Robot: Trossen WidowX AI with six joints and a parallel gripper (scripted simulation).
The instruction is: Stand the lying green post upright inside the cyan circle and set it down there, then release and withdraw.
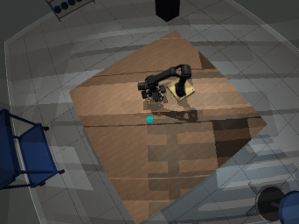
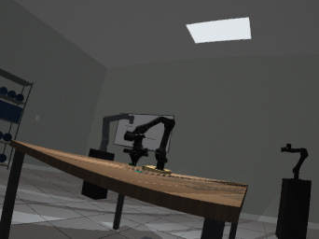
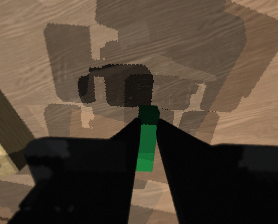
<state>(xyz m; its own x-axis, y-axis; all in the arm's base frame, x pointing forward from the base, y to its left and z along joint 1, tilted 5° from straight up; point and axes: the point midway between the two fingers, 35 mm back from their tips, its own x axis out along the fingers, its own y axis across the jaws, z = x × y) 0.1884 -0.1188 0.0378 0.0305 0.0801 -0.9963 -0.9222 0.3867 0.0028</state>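
Now: gripper tip 150 mm short of the cyan circle, 130 mm to the right of it and 30 mm above it. Round my gripper tip: green post (10 mm behind, 20 mm to the right).
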